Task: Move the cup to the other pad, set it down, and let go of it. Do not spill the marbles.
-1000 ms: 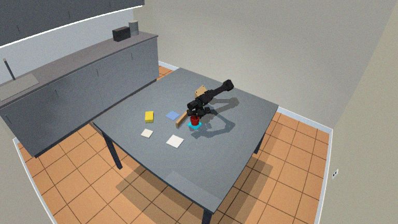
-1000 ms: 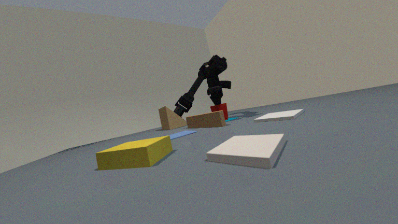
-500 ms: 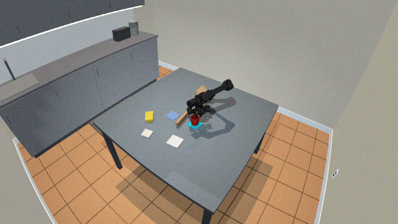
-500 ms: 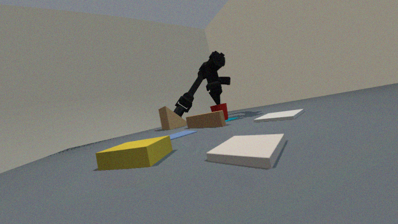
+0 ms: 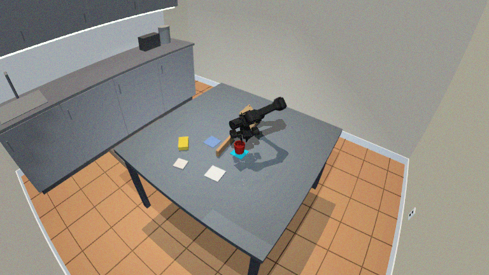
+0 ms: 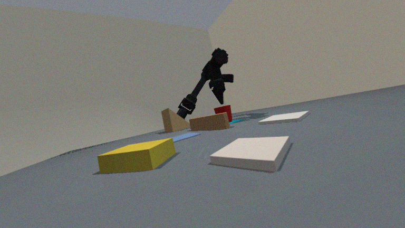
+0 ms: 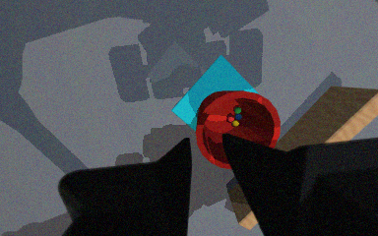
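Right now the red cup is 50 mm below my gripper tip, 20 mm to the right of it and 20 mm ahead of it. Round my gripper tip: wooden bar 120 mm to the right, 70 mm below, 60 mm ahead; then teal pad 90 mm below, 30 mm ahead, 10 mm to the right; then light blue pad 230 mm to the right, 90 mm below, 80 mm ahead.
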